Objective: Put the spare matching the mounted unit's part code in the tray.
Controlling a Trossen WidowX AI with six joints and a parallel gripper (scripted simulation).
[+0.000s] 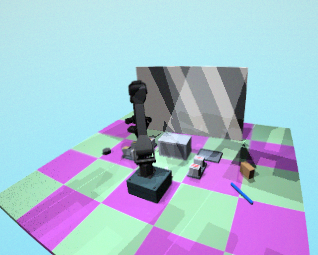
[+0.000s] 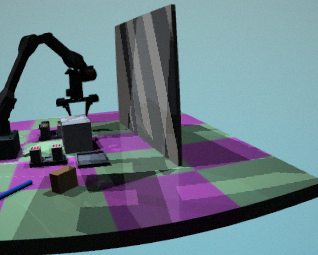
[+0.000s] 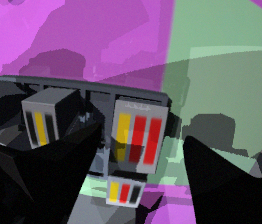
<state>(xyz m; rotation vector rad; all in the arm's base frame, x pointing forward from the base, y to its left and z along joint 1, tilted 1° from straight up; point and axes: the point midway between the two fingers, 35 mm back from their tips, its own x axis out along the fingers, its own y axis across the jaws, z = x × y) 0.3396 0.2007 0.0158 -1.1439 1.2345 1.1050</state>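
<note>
My gripper tip is now 10 mm past the spare. The rest, counted from my gripper tip: wall panel: 250 mm to the right, 200 mm ahead, 180 mm above; black disc: 160 mm to the left, 160 mm behind, 40 mm below; grey mounted unit: 230 mm to the right, 50 mm behind.
</note>
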